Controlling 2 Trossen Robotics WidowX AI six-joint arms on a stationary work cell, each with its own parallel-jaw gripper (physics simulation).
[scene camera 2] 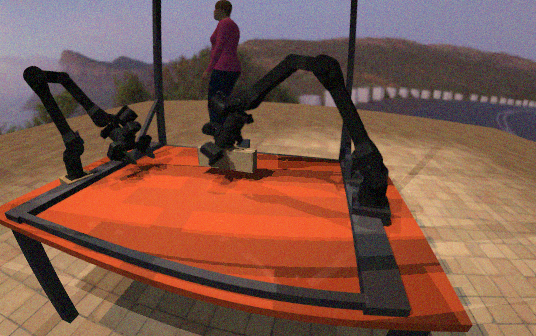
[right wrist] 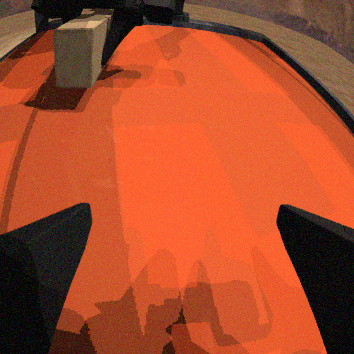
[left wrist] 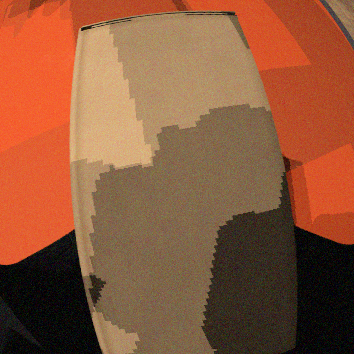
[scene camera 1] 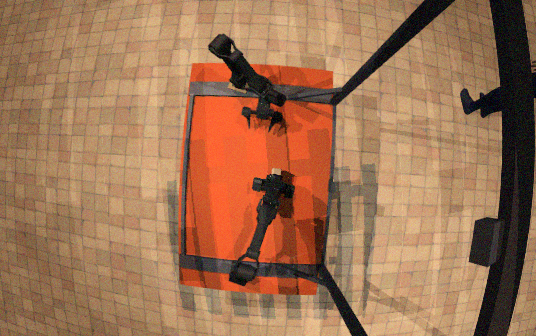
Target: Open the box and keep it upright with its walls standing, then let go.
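Pixels of known places: left gripper, fingertip midpoint: [scene camera 2: 213, 162] [right wrist: 86, 62] [left wrist: 174, 208]; right gripper, fingertip midpoint: [scene camera 2: 145, 160] [right wrist: 186, 214] [scene camera 1: 258, 130]; left arm's base at its link origin: [scene camera 2: 371, 201]; right arm's base at its link origin: [scene camera 2: 76, 175] [scene camera 1: 240, 82].
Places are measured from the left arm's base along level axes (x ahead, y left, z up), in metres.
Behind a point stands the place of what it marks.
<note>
The box [scene camera 1: 276, 171] @(x 0.545, y -0.081, z 0.065 m) [scene camera 2: 241, 159] @(x 0.400, y -0.070, z 0.039 m) [left wrist: 182, 182] [right wrist: 78, 49] @(x 0.560, y -0.074, z 0.042 m) is a closed tan cardboard block. It stands on the orange table top [scene camera 1: 223, 160] @(x 0.549, y 0.181, z -0.038 m) [scene camera 2: 267, 217] @(x 0.253, y 0.102, z -0.038 m) near the middle. My left gripper [scene camera 1: 273, 187] @(x 0.513, y -0.086, z 0.007 m) [scene camera 2: 228, 147] is over it and shut on its two long sides. The box fills the left wrist view, with the dark fingers low at each side. My right gripper [scene camera 1: 261, 124] @(x 0.717, y 0.033, z 0.027 m) [scene camera 2: 123, 147] [right wrist: 186, 214] @(x 0.717, y 0.033, z 0.027 m) is open and empty. It hangs above the table far from the box, pointing toward it.
A dark frame [scene camera 1: 187, 147] [scene camera 2: 377, 260] runs round the table top, with upright posts [scene camera 2: 157, 73] @(x 0.935, y -0.292, z 0.319 m) at the corners. A person in a magenta top [scene camera 2: 224, 50] stands behind the table in scene camera 2. The floor is tan tiles [scene camera 1: 140, 133].
</note>
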